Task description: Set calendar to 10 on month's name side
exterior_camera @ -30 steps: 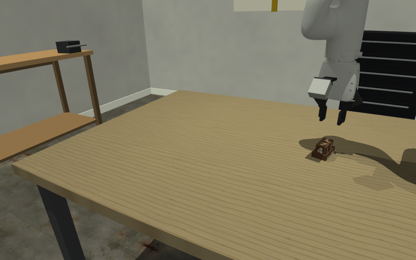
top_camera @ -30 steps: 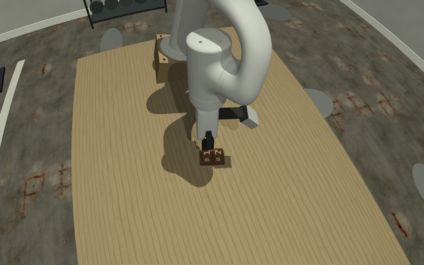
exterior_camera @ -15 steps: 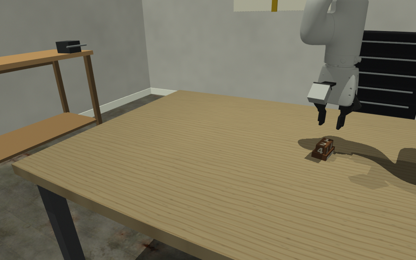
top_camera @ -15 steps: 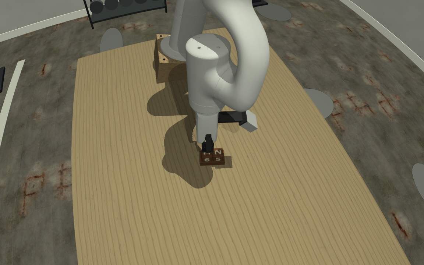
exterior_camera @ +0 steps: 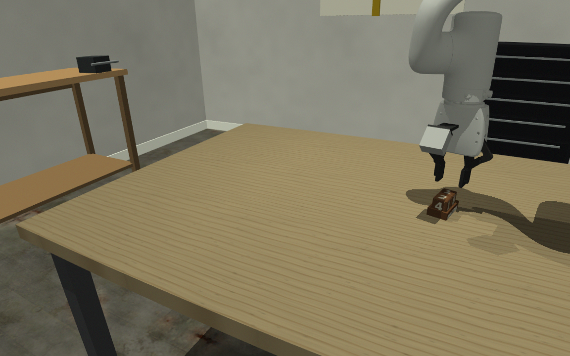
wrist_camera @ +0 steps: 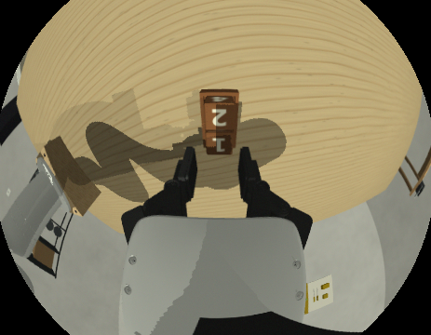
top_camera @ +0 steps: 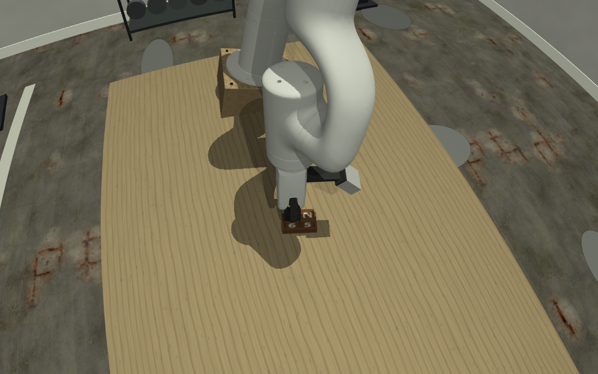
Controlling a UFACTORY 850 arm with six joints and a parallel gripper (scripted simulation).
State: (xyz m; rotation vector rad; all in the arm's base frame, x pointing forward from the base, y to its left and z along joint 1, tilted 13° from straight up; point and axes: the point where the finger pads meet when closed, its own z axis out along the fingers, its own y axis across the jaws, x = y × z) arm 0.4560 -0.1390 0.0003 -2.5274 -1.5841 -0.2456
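Now: hand 70 mm above the small brown tray, 10 mm to the right of it and 10 mm short of it.
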